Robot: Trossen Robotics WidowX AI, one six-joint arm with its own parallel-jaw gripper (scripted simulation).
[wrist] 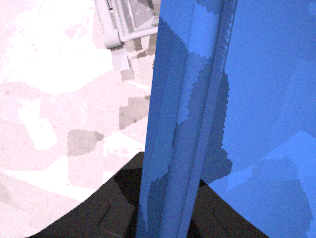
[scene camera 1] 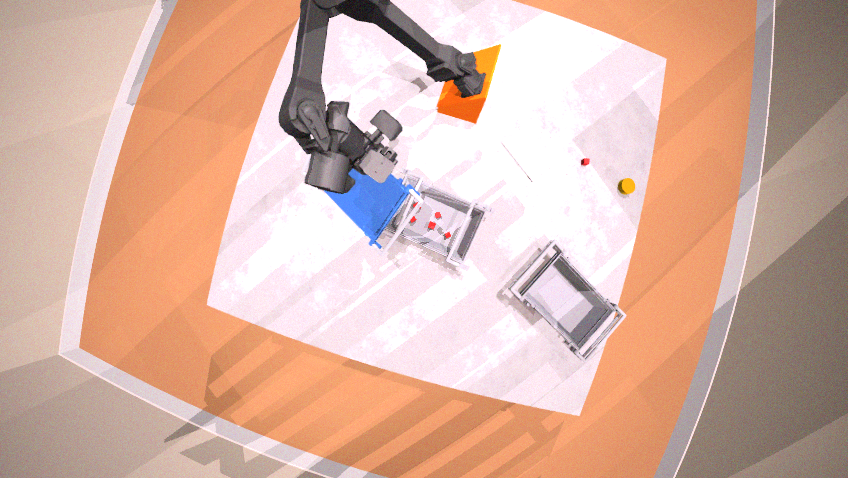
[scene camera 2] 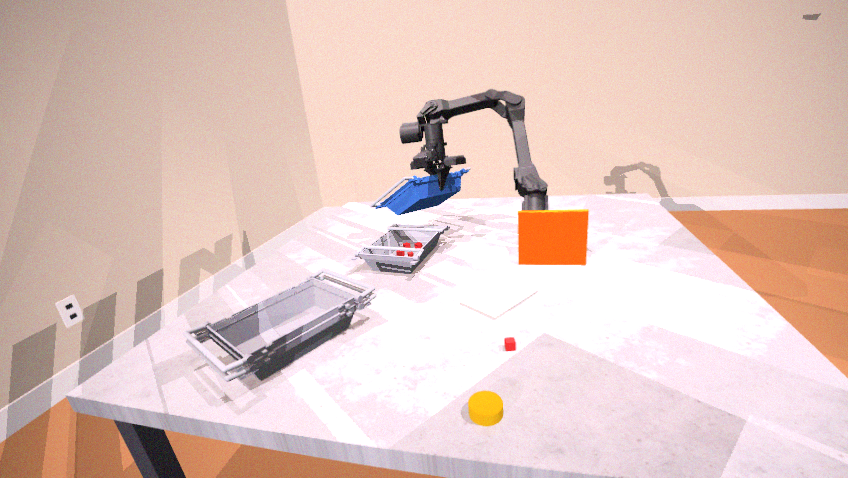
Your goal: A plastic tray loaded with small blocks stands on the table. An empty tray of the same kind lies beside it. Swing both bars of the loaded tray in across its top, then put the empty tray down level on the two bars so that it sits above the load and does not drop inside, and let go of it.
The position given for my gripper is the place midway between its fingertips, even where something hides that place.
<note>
In view: my gripper (scene camera 1: 376,162), a blue tray (scene camera 1: 371,205) and a yellow disc (scene camera 2: 485,408).
The blue tray also shows in the wrist view (wrist: 225,99) and in scene camera 2 (scene camera 2: 419,193). My gripper shows as well in the wrist view (wrist: 155,162) and in scene camera 2 (scene camera 2: 440,190). The wrist view does not show the yellow disc: it is out of frame.
</note>
